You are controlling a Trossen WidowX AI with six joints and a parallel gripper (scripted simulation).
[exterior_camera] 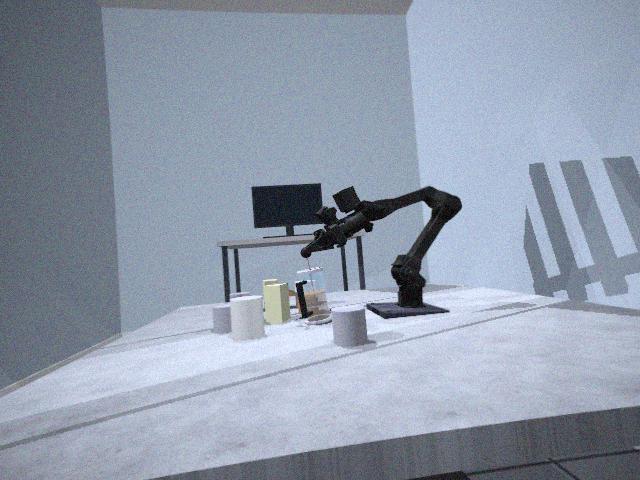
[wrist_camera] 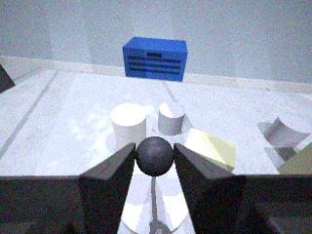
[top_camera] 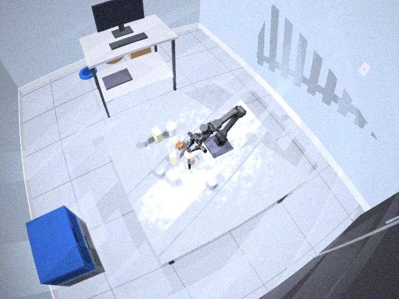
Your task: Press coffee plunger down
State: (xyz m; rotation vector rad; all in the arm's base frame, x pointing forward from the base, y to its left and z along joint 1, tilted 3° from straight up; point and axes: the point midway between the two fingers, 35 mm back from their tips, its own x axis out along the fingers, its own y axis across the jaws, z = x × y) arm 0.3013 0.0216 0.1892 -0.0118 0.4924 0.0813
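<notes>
Now: gripper tip 10 cm above the coffee press, 1 cm to the right of it and 1 cm past it. From my gripper tip the other things lie so: orange cube (18 cm below, 17 cm to the right, 2 cm behind).
</notes>
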